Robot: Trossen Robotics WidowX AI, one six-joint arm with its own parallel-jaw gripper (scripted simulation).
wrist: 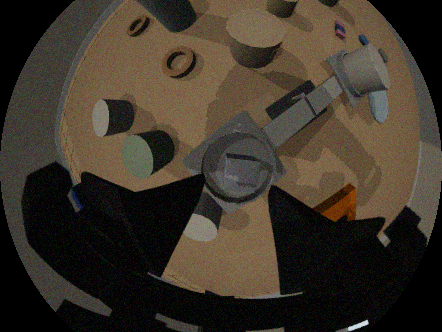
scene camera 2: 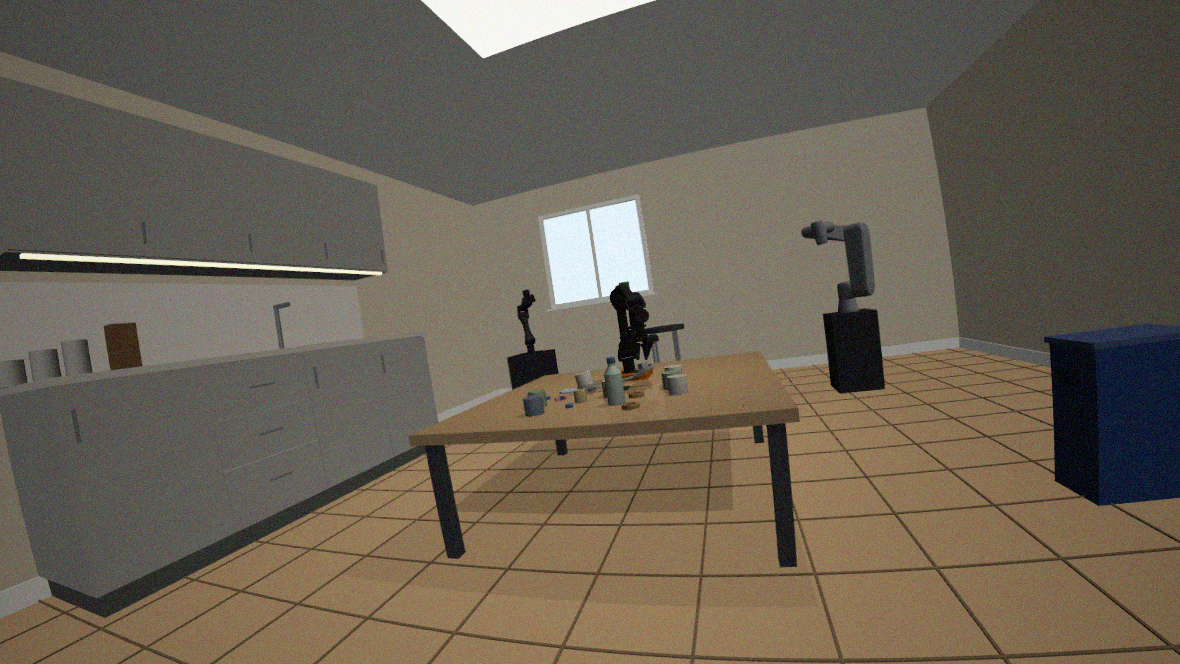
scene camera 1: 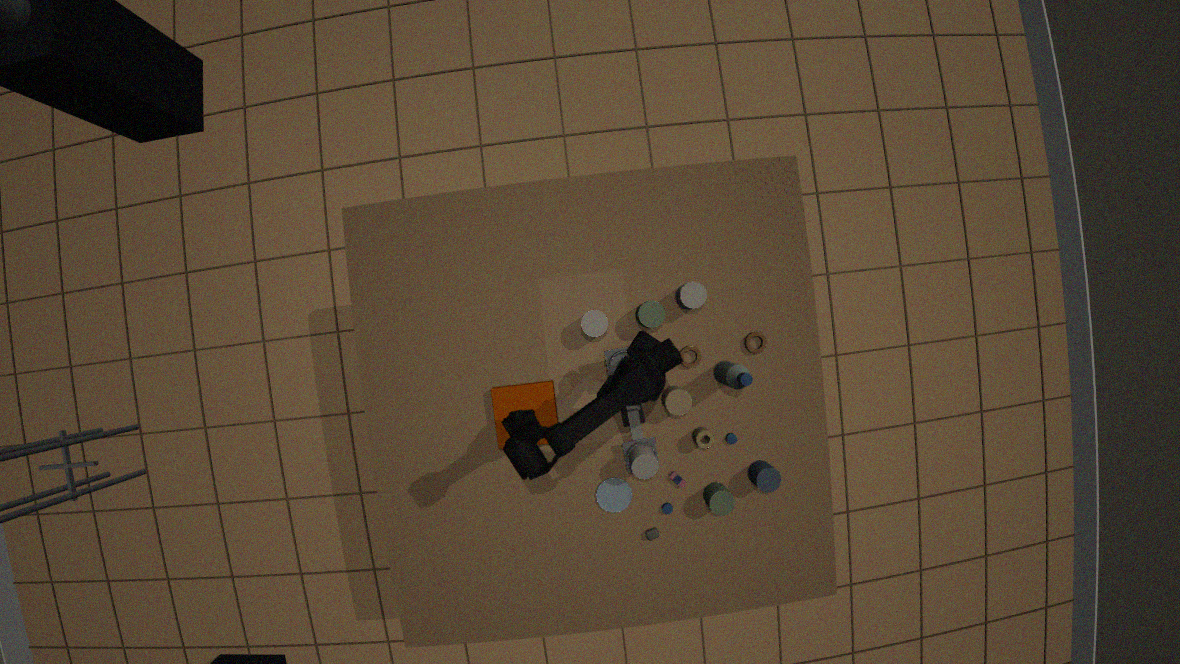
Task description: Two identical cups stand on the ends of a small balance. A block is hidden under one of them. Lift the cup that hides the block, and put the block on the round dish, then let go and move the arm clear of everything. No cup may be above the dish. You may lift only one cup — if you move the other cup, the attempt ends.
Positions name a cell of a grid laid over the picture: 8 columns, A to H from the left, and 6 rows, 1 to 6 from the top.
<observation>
In view: my gripper (scene camera 1: E4), a white can (scene camera 1: E3), a bottle (scene camera 1: E4), a white can (scene camera 1: E5) and a grey balance (scene camera 1: E4).
The bottle also shows in scene camera 2 (scene camera 2: E4). The grey balance is seen too in the wrist view (wrist: E3). My gripper is seen too in the wrist view (wrist: E4) and in scene camera 2 (scene camera 2: E4).
</observation>
